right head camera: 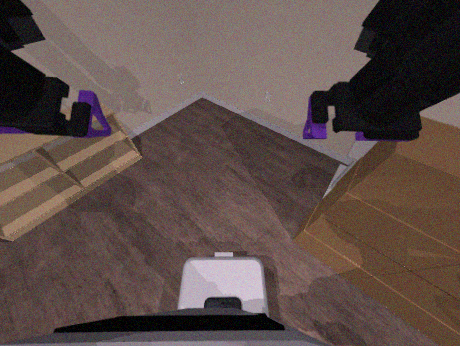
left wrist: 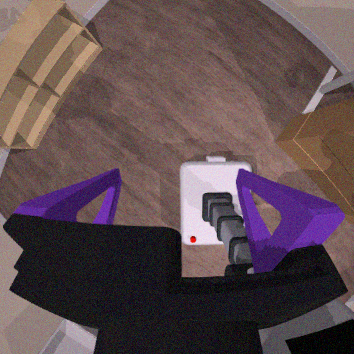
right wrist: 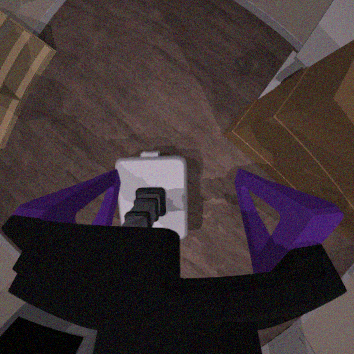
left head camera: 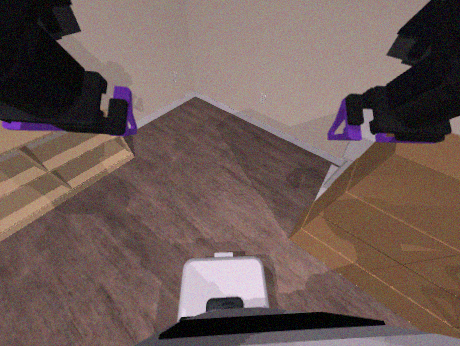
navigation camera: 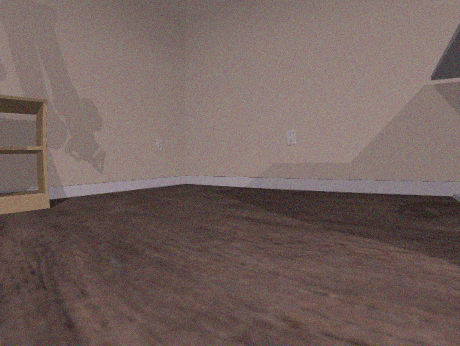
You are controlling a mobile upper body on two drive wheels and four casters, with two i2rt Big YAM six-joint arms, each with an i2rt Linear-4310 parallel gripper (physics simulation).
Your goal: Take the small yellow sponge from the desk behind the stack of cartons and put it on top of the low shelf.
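Frame: origin at the left arm's base, x ahead, y left, z up, level; centimetres.
Seen in the pictures: left gripper, fingertip midpoint: [right head camera: 82, 130] [left wrist: 178, 174] [left head camera: 105, 128]; right gripper, fingertip midpoint: [right head camera: 329, 136] [right wrist: 177, 175] [left head camera: 352, 137].
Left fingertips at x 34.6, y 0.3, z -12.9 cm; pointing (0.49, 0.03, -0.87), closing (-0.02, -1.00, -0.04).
Note:
A point is followed by its place in that frame.
The yellow sponge does not show in any view. The low wooden shelf [left head camera: 30, 215] {z -134.1, x 71.8, y 135.2 cm} [right head camera: 30, 220] {z -133.1, x 64.2, y 142.9 cm} [left wrist: 35, 30] {z -80.0, x 125.5, y 97.2 cm} [right wrist: 37, 70] {z -134.4, x 122.1, y 92.6 cm} [navigation camera: 43, 150] {z -108.7, x 141.4, y 77.2 cm} stands at the left. The brown carton stack [left head camera: 380, 220] {z -65.7, x 36.6, y -94.8 cm} [right head camera: 390, 210] {z -57.6, x 39.1, y -92.7 cm} [left wrist: 325, 145] {z -89.1, x 43.3, y -87.7 cm} [right wrist: 300, 110] {z -46.2, x 48.2, y -81.4 cm} is at the right. Part of the desk's white foot [left head camera: 327, 181] [left wrist: 318, 92] shows behind the cartons; the desk's dark underside [navigation camera: 448, 55] shows at the upper right of the navigation view. My left gripper [left head camera: 80, 130] [right head camera: 54, 132] [left wrist: 178, 174] {z -12.9, x 34.6, y 0.3 cm} is open and empty, high near the shelf side. My right gripper [left head camera: 369, 136] [right head camera: 344, 134] [right wrist: 177, 175] {z -13.8, x 34.3, y -44.8 cm} is open and empty, high near the carton side.
My white base [left head camera: 225, 280] {z -115.0, x 18.8, y -23.3 cm} [right head camera: 222, 277] {z -115.0, x 20.2, y -22.0 cm} [left wrist: 192, 200] {z -115.0, x 4.5, y -5.4 cm} [right wrist: 175, 200] {z -115.0, x 0.4, y -40.5 cm} stands on the dark wood floor [left head camera: 200, 175] {z -141.0, x 117.0, y 0.5 cm} [navigation camera: 225, 265] {z -141.0, x 81.3, y -22.3 cm}. The beige walls [left head camera: 225, 50] {z -64.7, x 242.2, y -27.2 cm} [navigation camera: 250, 100] {z -67.1, x 227.4, y -45.8 cm} meet in a corner ahead. An outlet [navigation camera: 291, 137] {z -101.5, x 204.3, y -73.4 cm} is on the wall.

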